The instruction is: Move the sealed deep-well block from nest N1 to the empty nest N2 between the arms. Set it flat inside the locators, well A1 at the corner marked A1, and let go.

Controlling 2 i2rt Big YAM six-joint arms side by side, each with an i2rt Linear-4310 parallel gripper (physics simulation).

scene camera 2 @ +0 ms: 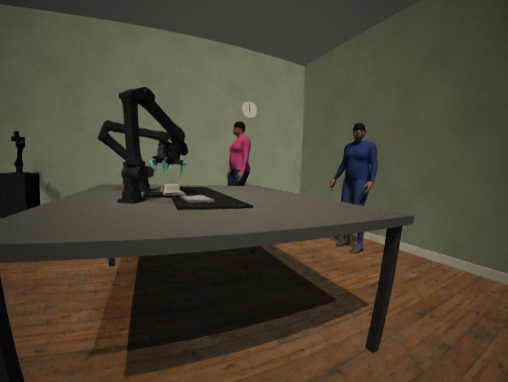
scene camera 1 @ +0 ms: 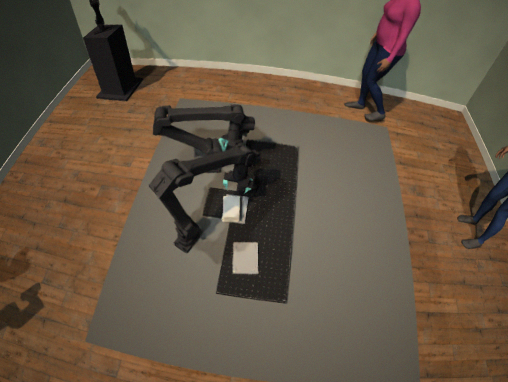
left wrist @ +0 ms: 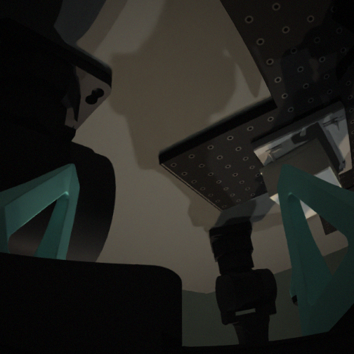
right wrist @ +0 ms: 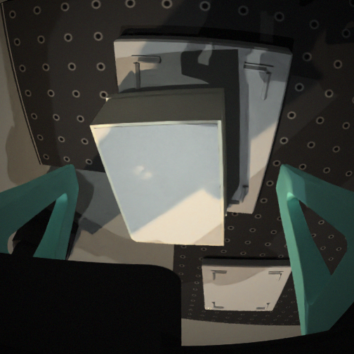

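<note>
The sealed block is pale with a light top. It stands on the nest plate N2, off-centre toward the left and near side in the right wrist view. Two far corner locators show uncovered there, with a wide strip of bare plate at the block's right. Whether it lies flat, and which corner is A1, I cannot tell. My right gripper is open above the block, fingers clear of it. My left gripper is open and empty, higher in the picture in scene camera 1.
The bare nest plate N1 lies on the black perforated board, nearer the lower edge in scene camera 1. The board rests on a grey table. My two arms stand close together. Two people stand beyond the table.
</note>
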